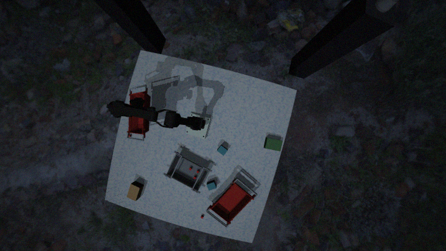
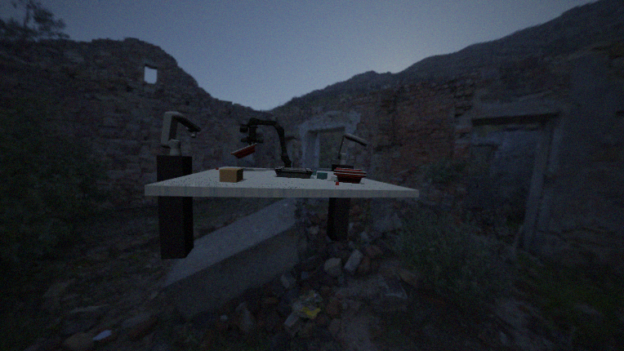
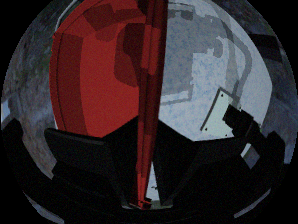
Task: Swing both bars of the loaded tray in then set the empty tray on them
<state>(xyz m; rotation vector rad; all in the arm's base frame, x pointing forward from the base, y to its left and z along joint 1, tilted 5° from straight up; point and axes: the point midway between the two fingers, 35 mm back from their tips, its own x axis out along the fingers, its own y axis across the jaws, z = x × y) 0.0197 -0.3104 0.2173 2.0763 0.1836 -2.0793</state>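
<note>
Now: gripper tip 20 mm short of the red plastic tray and 80 mm to the left of it. From my gripper tip the other things lie so: green block (10 mm behind, 890 mm to the left, 160 mm below); tan block (630 mm ahead, 50 mm to the right, 150 mm below).
</note>
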